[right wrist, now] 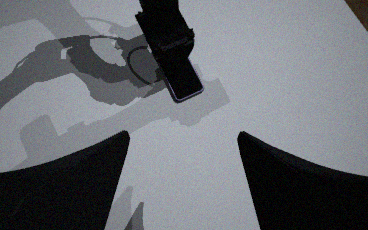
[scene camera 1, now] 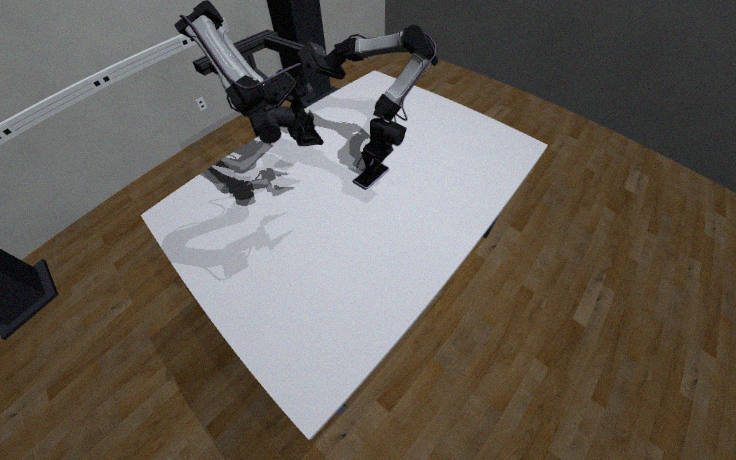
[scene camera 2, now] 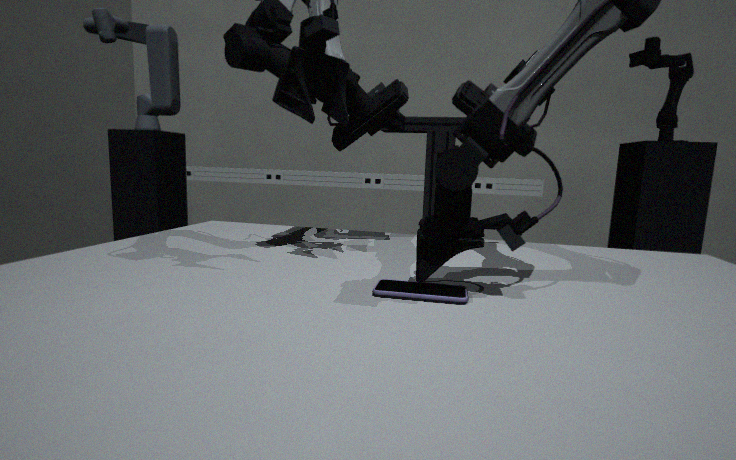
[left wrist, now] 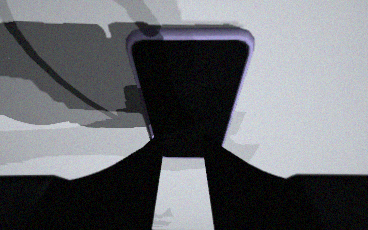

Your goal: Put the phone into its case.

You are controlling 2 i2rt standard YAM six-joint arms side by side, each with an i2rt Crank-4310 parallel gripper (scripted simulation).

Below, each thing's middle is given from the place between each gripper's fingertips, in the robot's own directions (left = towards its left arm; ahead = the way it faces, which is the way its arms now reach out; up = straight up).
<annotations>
Right now my left hand (scene camera 2: 420, 278) is 30 mm above the phone (scene camera 2: 384, 285).
Right now the phone is 28 cm below my right hand (scene camera 2: 331, 122), 18 cm to the left of it and 7 cm ahead of it.
</annotations>
